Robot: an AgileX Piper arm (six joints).
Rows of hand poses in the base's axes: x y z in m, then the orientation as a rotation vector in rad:
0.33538 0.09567 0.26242 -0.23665 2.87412 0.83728
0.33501 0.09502 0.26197 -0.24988 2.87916 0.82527
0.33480 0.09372 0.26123 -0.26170 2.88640 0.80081
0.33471 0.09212 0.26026 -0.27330 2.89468 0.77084
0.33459 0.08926 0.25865 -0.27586 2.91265 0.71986
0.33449 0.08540 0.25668 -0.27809 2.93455 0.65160
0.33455 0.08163 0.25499 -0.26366 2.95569 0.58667
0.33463 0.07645 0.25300 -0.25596 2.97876 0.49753
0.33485 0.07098 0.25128 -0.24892 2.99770 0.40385
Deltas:
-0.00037 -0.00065 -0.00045 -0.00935 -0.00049 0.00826
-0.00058 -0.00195 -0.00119 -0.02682 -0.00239 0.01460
-0.00067 -0.00355 -0.00216 -0.04795 -0.00466 0.02044
-0.00079 -0.00641 -0.00377 -0.08394 -0.00243 0.02007
-0.00089 -0.01027 -0.00574 -0.13154 0.00004 0.01877
-0.00083 -0.01404 -0.00743 -0.17603 0.00580 0.00717
-0.00075 -0.01922 -0.00942 -0.23644 0.00916 -0.00135
-0.00053 -0.02469 -0.01114 -0.29903 0.01030 -0.00994

